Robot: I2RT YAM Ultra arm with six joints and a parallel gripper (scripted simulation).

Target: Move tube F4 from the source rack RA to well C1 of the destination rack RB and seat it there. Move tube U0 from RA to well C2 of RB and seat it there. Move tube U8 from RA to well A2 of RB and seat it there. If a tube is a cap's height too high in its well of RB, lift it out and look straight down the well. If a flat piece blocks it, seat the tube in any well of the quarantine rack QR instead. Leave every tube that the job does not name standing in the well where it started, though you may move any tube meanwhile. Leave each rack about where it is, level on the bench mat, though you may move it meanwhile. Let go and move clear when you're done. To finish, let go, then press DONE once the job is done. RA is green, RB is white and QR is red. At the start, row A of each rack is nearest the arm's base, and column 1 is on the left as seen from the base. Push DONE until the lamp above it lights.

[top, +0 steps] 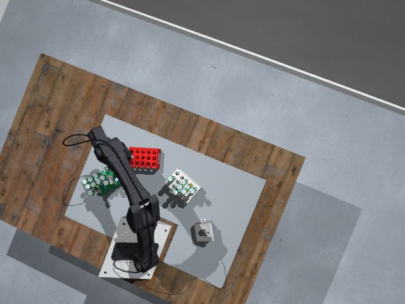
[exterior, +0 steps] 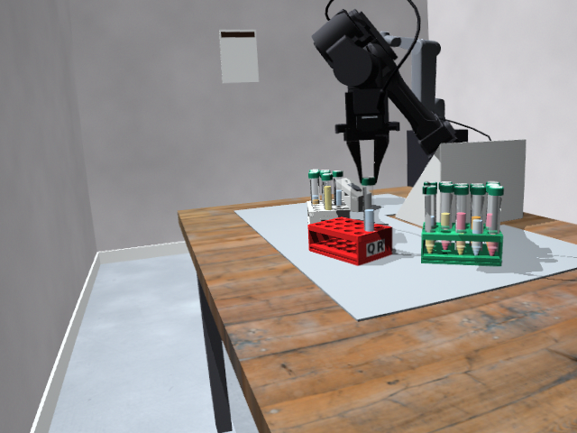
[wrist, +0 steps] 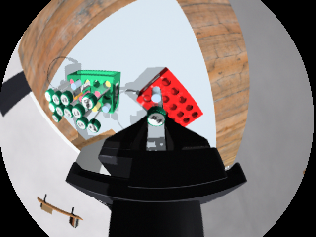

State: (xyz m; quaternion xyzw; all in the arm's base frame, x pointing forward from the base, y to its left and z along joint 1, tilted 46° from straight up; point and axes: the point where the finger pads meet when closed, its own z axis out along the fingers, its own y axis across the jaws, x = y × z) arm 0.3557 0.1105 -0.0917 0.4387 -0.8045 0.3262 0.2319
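My gripper is now 1 cm to the right of the tube and 6 cm above it. The rest, counted from my hand: red rack QR: 1 cm ahead, 4 cm to the right, 11 cm below; then tube with yellow filling: 2 cm behind, 20 cm to the right, 7 cm below; then white rack RB: 5 cm behind, 24 cm to the right, 11 cm below.
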